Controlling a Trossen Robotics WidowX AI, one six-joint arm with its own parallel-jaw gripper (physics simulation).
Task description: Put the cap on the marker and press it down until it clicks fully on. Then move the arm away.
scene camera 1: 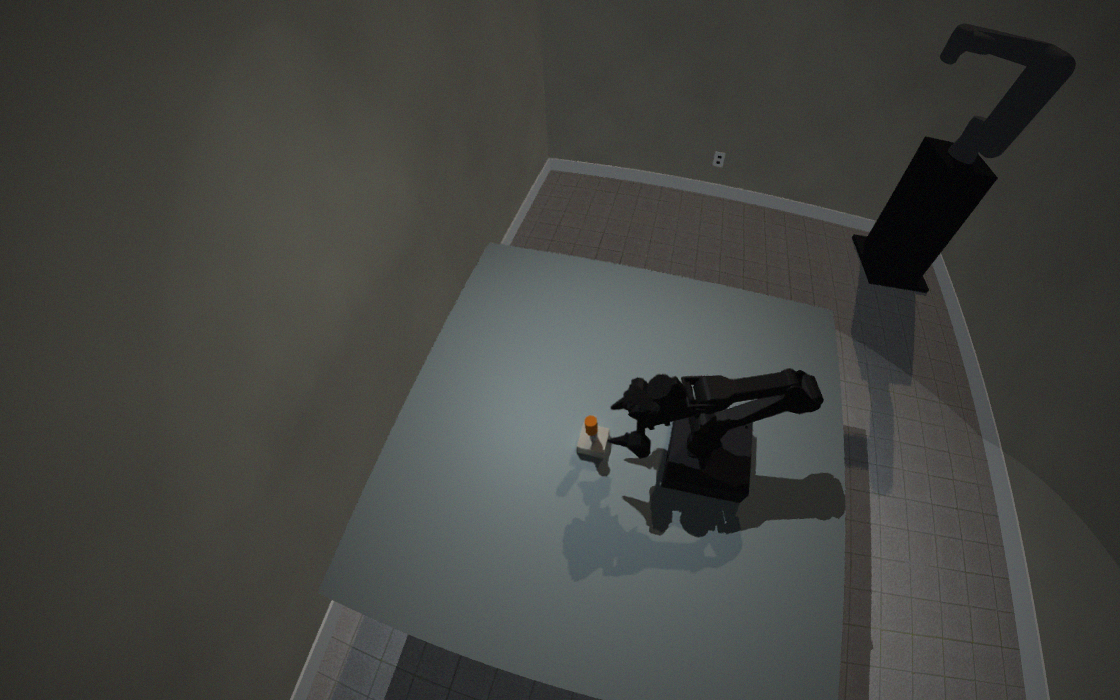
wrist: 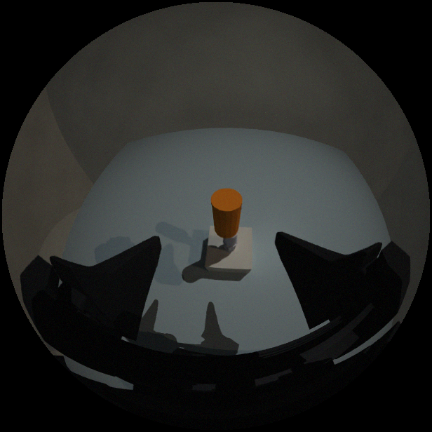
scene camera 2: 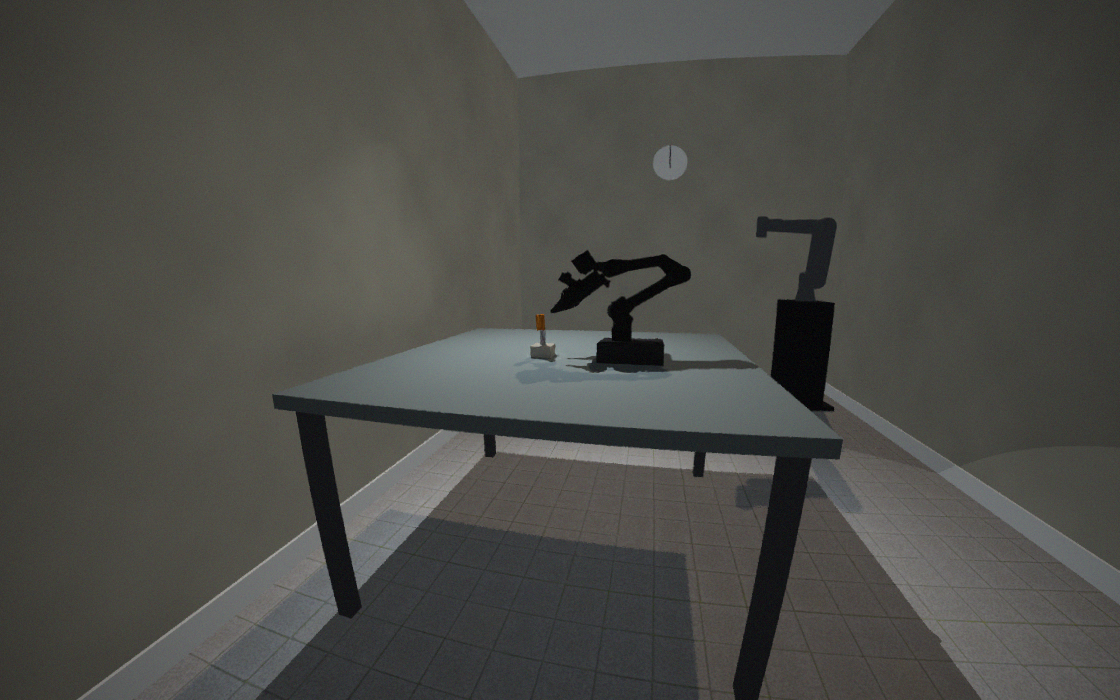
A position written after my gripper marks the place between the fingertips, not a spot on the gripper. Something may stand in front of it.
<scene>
In view: my gripper [scene camera 1: 609, 424], an orange cap [wrist: 226, 203] and a pale block [wrist: 239, 260].
My gripper shows as well in the wrist view [wrist: 218, 240] and in scene camera 2 [scene camera 2: 552, 312].
</scene>
